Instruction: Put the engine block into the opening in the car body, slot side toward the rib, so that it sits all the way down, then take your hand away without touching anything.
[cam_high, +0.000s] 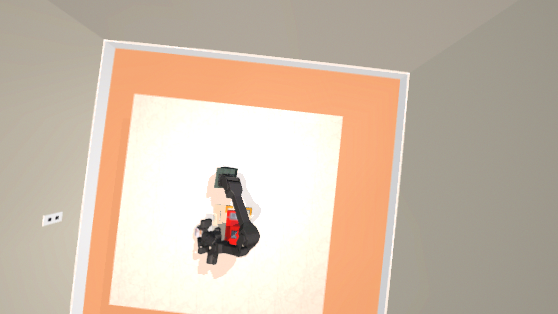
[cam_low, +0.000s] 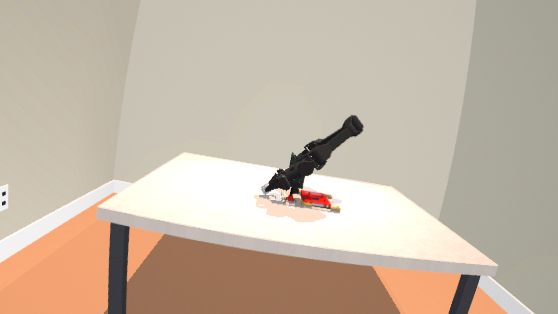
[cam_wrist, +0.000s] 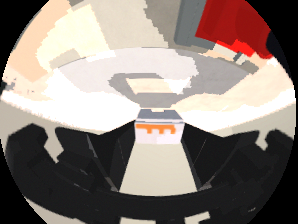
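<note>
My gripper tip is right at the grey engine block.
</note>
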